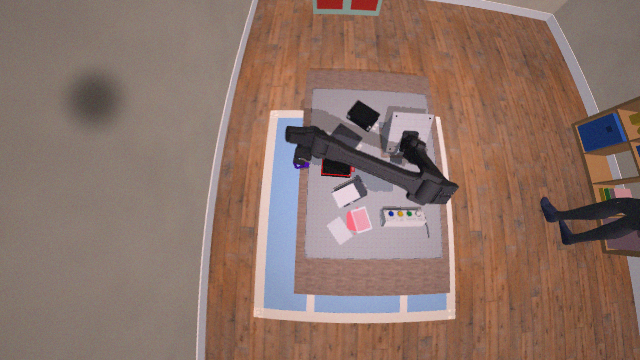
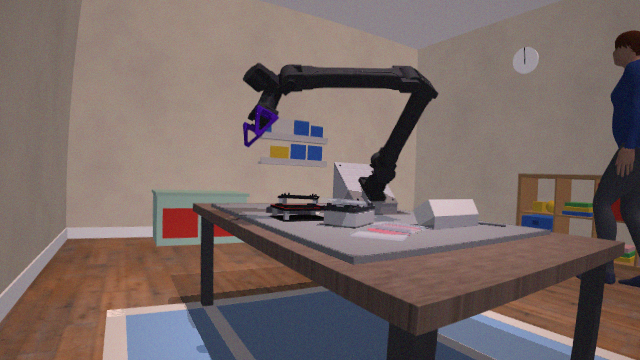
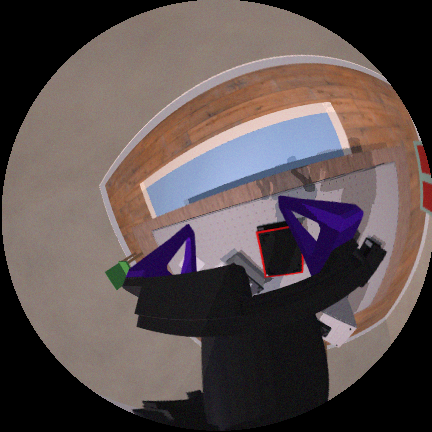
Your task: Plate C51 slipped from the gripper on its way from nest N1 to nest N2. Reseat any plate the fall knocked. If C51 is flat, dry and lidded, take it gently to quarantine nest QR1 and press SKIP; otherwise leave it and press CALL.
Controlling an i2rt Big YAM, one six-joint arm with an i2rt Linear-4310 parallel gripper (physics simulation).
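Places are measured from the arm's base along level axes (x ahead, y left, z up), in millimetres.
Where they show: gripper, between the fingertips: [image 1: 297,159] [image 2: 251,140] [image 3: 233,214]; arm's base, origin of its link: [image 1: 408,141] [image 2: 371,190].
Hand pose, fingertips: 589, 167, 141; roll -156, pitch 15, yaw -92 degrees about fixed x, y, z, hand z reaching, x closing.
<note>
Things, the pixels of their top centre, and the offset from my fingertips, as dx, dy, dz. Level surfaces: height alone.
- white-topped piece, centre of its top: [image 2: 344,197] [image 1: 346,194] -236, +138, -151
- black raised nest, centre of its top: [image 2: 299,193] [image 3: 369,269] [image 1: 364,112] -353, -354, -170
- white button box, centre of its top: [image 2: 447,199] [image 1: 406,218] -548, +256, -148
- pink-and-white sheet, centre of its top: [image 2: 397,225] [image 1: 361,219] -327, +264, -218
- pale sheet, centre of its top: [image 2: 379,233] [image 3: 189,265] [image 1: 339,230] -209, +323, -224
- mat, height of its surface: dz -232
My gripper [image 1: 301,164] [image 2: 253,131] [image 3: 233,214] is open and empty, high above the table's long edge. A black, red-rimmed nest [image 1: 336,168] [image 3: 281,251] sits on the grey mat. Beside it is a grey nest [image 1: 363,186] [image 3: 245,267] with a white-topped piece [image 1: 348,194] on it. A black raised nest [image 1: 363,115] [image 2: 298,196] stands farther along the mat. The white button box [image 1: 403,219] [image 2: 447,213] has blue, yellow, green and white buttons. Labels are unreadable; I cannot tell which piece is C51, or its lid or dryness.
A pink-and-white sheet [image 1: 360,220] and a pale sheet [image 1: 340,230] lie near the button box. A sloping white panel [image 1: 416,122] [image 2: 347,181] [image 3: 339,328] stands by the arm's base. The arm hides part of the mat [image 1: 325,247]. A person stands beyond the table.
</note>
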